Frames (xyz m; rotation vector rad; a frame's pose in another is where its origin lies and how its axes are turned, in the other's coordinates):
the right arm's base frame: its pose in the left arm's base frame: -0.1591 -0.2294 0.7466 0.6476 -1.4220 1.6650
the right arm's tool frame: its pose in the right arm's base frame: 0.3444 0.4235 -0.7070 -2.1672 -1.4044 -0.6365
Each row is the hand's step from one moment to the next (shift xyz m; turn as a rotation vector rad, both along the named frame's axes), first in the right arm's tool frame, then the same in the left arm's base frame.
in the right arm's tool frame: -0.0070 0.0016 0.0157 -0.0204 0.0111 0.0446
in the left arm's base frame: -0.0018 0.0163 -0.0053 -0.0057 0.0491 -0.0092
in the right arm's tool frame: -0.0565 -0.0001 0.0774 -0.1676 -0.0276 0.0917
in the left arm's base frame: 0.0113 0.0885 -0.0349 0.1044 0.1453 -0.0725
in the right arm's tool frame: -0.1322 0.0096 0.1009 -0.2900 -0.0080 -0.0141
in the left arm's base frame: 0.0635 0.1487 -0.0401 0.2578 0.1325 -0.0190
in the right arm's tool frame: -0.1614 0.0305 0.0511 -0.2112 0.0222 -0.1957
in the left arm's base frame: 0.1094 0.1327 -0.0026 0.2729 -0.0367 0.0870
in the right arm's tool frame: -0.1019 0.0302 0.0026 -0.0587 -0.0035 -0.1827
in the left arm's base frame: 0.0817 0.0649 0.0204 0.1394 -0.1134 0.0674
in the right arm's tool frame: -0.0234 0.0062 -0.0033 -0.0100 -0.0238 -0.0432
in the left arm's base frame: 0.0208 0.0116 0.0056 0.0333 -0.0375 -0.0048
